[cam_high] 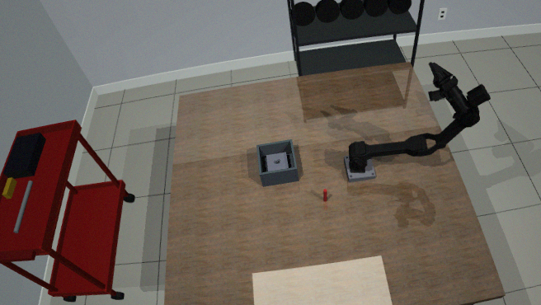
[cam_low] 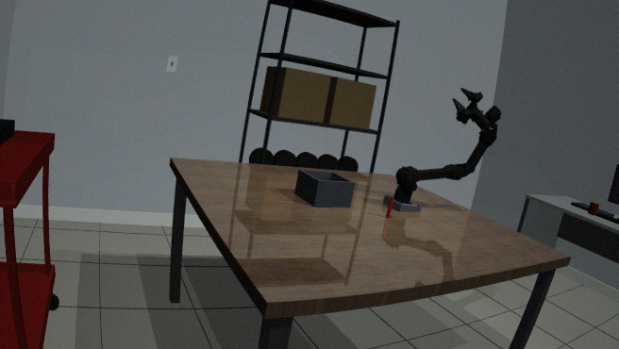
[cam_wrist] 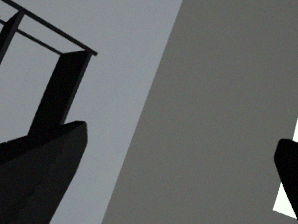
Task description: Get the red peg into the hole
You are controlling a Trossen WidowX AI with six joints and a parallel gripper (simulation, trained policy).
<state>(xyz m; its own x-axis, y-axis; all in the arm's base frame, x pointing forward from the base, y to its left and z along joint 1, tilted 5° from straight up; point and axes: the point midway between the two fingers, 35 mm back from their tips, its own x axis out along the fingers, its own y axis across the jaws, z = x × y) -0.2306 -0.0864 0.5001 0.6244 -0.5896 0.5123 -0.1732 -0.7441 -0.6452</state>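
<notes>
The red peg lies 39 cm ahead of my gripper tip, 24 cm to the left of it and 49 cm below it. The rest, counted from my gripper tip: plate 60 cm ahead, 8 cm to the left, 49 cm below; then grey box 60 cm ahead, 8 cm to the left, 51 cm below.
</notes>
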